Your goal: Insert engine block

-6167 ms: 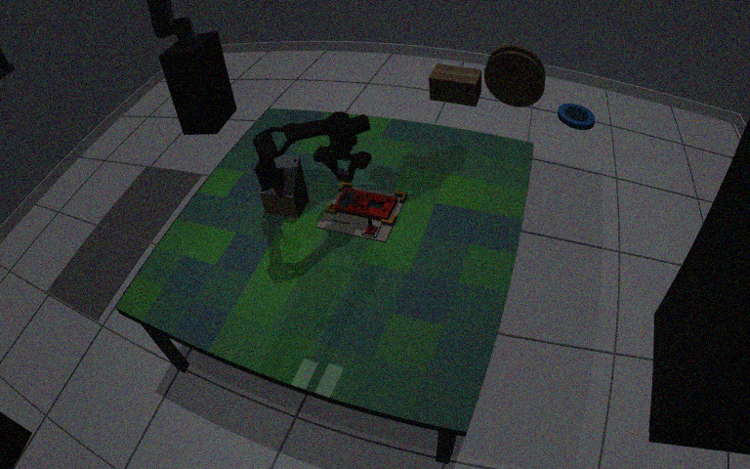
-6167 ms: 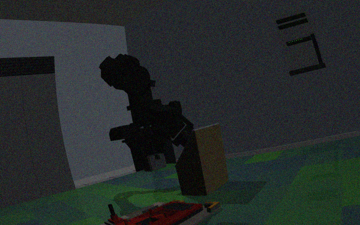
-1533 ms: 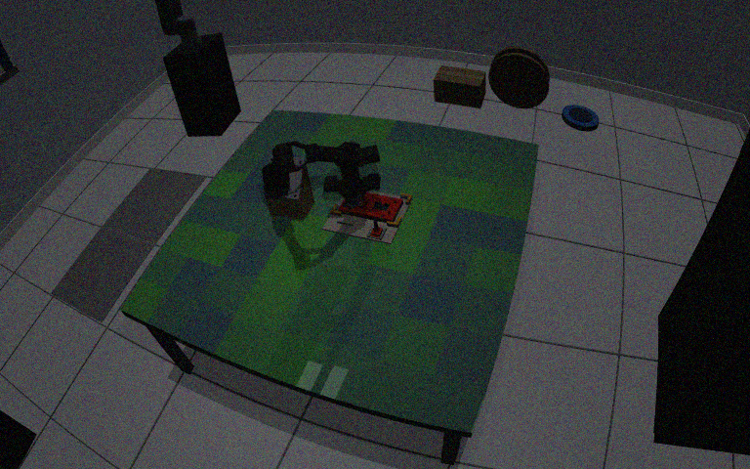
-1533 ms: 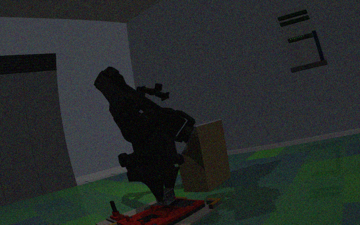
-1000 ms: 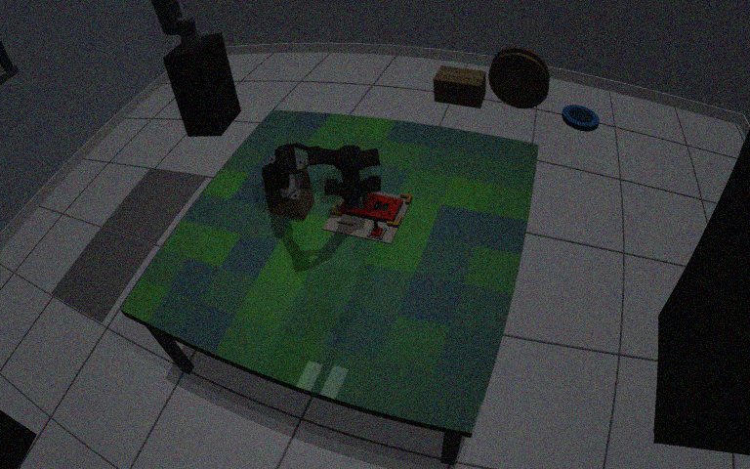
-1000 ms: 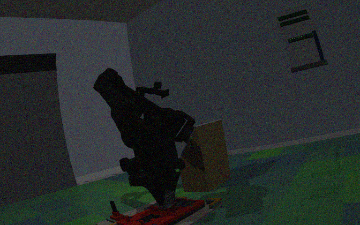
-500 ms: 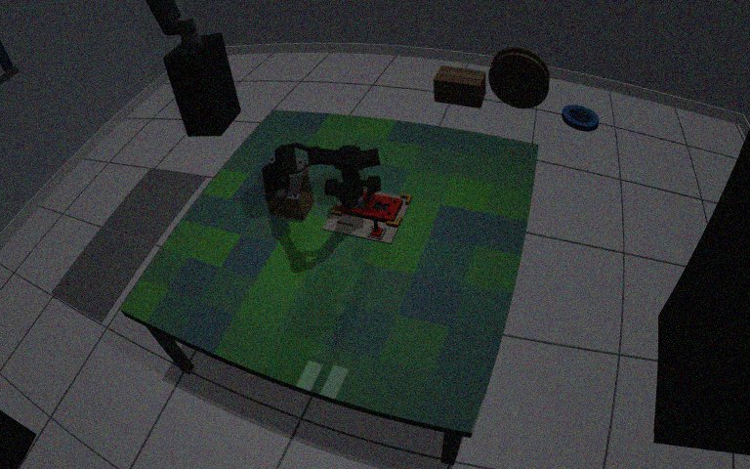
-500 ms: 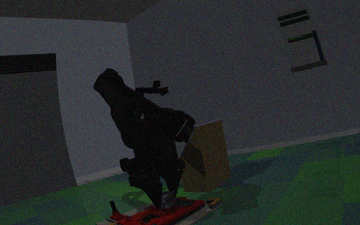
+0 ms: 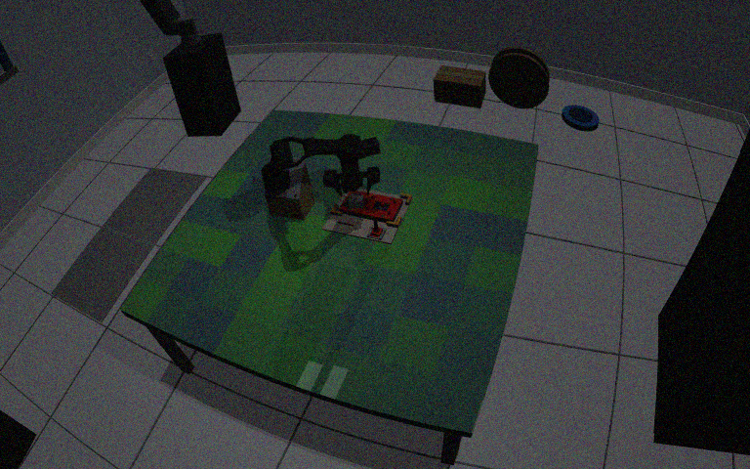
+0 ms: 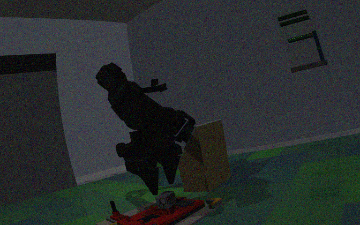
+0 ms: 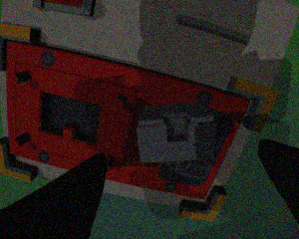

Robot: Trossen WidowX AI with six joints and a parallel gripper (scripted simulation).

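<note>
Right now my gripper tip is 30 mm above the engine block. From my gripper tip the other things lie so: pale plate 60 mm below, 50 mm ahead.
</note>
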